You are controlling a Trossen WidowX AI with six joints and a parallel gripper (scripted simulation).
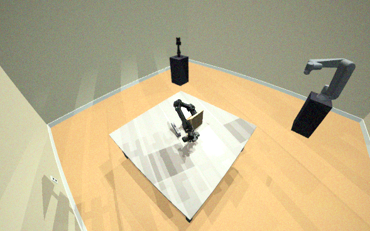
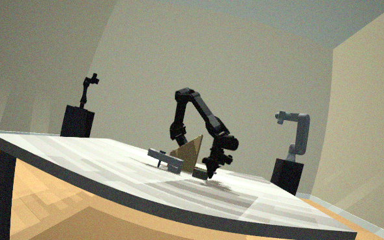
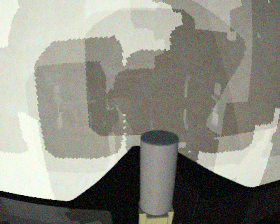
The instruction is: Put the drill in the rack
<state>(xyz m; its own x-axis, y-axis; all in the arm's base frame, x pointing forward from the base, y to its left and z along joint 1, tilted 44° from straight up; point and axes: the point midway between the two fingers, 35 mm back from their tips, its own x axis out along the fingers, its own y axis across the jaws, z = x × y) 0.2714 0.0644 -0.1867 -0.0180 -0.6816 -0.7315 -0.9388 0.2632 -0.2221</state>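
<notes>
Now: gripper tip 40 mm to the left of the drill, 30 mm below it and 10 mm past it. Also, from my gripper tip: dark block 50 mm to the right, 20 mm behind, 10 mm above; then dark key 250 mm to the right, 40 mm above, 10 mm behind; then grey fixture block 230 mm to the right, 40 mm above, 10 mm behind.
</notes>
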